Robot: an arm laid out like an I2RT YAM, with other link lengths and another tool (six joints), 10 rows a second.
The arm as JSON. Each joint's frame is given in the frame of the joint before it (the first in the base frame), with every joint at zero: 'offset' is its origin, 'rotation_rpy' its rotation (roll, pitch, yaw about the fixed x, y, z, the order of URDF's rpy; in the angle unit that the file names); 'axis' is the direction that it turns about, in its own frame. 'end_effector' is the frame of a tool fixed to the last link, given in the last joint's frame.
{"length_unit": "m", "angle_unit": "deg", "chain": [
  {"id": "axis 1", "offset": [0.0, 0.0, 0.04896], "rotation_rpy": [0.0, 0.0, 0.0], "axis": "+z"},
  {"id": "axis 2", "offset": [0.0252, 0.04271, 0.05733], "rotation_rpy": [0.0, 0.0, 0.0], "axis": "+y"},
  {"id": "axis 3", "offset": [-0.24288, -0.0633, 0.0], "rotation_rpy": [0.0, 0.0, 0.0], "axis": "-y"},
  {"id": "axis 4", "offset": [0.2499, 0.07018, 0.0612], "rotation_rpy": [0.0, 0.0, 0.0], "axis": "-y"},
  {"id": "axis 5", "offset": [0.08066, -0.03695, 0.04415], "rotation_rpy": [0.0, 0.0, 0.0], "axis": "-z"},
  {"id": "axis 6", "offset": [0.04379, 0.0, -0.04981], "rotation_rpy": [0.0, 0.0, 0.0], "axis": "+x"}
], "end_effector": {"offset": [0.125, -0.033, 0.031], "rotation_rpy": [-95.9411, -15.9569, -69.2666]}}
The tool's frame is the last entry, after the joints.
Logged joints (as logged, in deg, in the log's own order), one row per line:
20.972 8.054 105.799 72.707 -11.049 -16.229
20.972 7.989 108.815 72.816 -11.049 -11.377
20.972 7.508 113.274 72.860 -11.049 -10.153
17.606 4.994 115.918 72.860 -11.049 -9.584
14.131 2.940 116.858 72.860 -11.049 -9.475
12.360 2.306 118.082 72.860 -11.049 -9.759
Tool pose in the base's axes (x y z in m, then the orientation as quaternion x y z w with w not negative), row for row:
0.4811 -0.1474 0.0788 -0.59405 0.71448 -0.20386 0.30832
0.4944 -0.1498 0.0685 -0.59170 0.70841 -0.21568 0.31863
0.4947 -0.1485 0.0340 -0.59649 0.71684 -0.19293 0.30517
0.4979 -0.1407 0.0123 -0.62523 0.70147 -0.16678 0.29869
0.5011 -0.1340 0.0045 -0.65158 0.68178 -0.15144 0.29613
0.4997 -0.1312 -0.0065 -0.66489 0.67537 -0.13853 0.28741
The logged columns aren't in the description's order. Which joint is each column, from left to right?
Columns, left to right: axis 6, axis 5, axis 2, axis 3, axis 1, axis 4.
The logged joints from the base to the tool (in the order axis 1, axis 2, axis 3, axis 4, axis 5, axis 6), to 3 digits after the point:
-11.049 105.799 72.707 -16.229 8.054 20.972
-11.049 108.815 72.816 -11.377 7.989 20.972
-11.049 113.274 72.860 -10.153 7.508 20.972
-11.049 115.918 72.860 -9.584 4.994 17.606
-11.049 116.858 72.860 -9.475 2.940 14.131
-11.049 118.082 72.860 -9.759 2.306 12.360

